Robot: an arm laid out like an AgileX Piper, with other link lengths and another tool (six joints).
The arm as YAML. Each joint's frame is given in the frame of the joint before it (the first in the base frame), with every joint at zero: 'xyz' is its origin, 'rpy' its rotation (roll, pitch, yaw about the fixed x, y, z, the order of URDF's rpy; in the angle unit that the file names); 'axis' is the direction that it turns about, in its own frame. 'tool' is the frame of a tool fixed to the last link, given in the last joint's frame.
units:
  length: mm
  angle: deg
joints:
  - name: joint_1
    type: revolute
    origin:
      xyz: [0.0, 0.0, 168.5]
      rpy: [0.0, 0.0, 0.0]
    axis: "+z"
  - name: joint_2
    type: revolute
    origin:
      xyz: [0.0, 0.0, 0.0]
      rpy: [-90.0, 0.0, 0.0]
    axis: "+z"
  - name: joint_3
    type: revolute
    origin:
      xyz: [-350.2, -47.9, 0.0]
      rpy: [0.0, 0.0, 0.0]
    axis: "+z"
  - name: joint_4
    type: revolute
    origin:
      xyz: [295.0, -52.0, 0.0]
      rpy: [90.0, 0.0, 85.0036]
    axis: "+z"
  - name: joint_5
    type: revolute
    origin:
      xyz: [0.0, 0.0, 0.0]
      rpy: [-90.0, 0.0, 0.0]
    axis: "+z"
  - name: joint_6
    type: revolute
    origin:
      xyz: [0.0, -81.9, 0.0]
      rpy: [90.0, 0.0, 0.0]
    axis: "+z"
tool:
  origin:
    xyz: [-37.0, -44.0, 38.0]
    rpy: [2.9, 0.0, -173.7]
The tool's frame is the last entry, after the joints.
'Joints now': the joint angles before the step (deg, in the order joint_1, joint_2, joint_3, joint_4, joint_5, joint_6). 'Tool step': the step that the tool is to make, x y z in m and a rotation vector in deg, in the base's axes. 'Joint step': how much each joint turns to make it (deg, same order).
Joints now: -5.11 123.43 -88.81 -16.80 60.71 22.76
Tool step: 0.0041 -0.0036 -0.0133 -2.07 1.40 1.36
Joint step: 0.00 1.86 -0.12 -2.63 -0.52 0.12
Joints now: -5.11 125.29 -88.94 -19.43 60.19 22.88
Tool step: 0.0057 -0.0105 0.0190 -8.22 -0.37 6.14
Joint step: 0.00 -1.14 0.93 -9.83 -1.23 -0.65
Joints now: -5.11 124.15 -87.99 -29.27 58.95 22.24
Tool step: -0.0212 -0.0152 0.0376 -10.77 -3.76 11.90
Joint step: -1.71 -7.91 10.93 -16.15 -9.78 0.11
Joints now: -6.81 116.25 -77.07 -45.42 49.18 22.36
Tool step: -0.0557 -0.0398 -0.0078 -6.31 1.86 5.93
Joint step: -6.64 -6.13 14.53 -15.67 -9.19 3.77
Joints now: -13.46 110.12 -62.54 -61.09 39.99 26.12
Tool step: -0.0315 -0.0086 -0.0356 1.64 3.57 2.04
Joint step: -2.98 -0.22 7.72 -5.13 -5.14 2.46
